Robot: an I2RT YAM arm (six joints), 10 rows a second.
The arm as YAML. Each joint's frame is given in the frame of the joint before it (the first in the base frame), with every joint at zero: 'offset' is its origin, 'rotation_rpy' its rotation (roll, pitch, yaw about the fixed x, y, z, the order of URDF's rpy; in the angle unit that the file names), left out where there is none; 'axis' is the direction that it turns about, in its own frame. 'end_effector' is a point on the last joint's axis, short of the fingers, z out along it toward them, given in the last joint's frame.
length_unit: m
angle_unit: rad
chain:
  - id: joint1
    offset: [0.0, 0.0, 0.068]
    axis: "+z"
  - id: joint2
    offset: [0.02, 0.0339, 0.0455]
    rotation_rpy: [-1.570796, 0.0, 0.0]
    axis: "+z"
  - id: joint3
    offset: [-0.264, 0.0, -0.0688]
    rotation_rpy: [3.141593, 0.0, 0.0]
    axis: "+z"
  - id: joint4
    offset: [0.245, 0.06, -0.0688]
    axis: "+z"
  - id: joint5
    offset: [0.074, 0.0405, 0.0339]
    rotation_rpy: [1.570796, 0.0, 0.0]
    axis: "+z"
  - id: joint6
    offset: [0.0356, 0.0, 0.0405]
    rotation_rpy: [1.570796, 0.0, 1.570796]
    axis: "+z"
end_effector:
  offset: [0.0, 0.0, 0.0]
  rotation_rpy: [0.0, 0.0, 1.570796]
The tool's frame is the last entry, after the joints.
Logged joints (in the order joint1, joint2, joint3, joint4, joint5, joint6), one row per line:
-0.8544, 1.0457, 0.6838, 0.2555, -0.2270, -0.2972
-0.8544, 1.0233, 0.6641, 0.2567, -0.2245, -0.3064
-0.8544, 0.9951, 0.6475, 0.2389, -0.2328, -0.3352
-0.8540, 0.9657, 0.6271, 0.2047, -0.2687, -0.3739
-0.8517, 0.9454, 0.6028, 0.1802, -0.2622, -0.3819
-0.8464, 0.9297, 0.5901, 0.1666, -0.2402, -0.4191
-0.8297, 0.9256, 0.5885, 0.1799, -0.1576, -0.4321
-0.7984, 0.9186, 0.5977, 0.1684, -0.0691, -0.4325
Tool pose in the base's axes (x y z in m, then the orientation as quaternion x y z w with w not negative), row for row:
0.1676, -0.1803, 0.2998, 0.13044, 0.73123, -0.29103, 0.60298
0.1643, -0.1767, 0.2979, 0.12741, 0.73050, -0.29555, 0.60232
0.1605, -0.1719, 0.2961, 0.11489, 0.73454, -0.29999, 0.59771
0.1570, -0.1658, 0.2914, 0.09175, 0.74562, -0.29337, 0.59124
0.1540, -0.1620, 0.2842, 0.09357, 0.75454, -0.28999, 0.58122
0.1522, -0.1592, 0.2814, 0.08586, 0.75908, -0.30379, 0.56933
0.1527, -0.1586, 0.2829, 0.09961, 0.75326, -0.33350, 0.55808
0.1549, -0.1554, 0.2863, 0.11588, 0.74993, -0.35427, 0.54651
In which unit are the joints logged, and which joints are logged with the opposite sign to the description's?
The joints are logged in radians. Opposite sign: none.
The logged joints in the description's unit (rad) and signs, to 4 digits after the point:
-0.8544, 1.0457, 0.6838, 0.2555, -0.2270, -0.2972
-0.8544, 1.0233, 0.6641, 0.2567, -0.2245, -0.3064
-0.8544, 0.9951, 0.6475, 0.2389, -0.2328, -0.3352
-0.8540, 0.9657, 0.6271, 0.2047, -0.2687, -0.3739
-0.8517, 0.9454, 0.6028, 0.1802, -0.2622, -0.3819
-0.8464, 0.9297, 0.5901, 0.1666, -0.2402, -0.4191
-0.8297, 0.9256, 0.5885, 0.1799, -0.1576, -0.4321
-0.7984, 0.9186, 0.5977, 0.1684, -0.0691, -0.4325

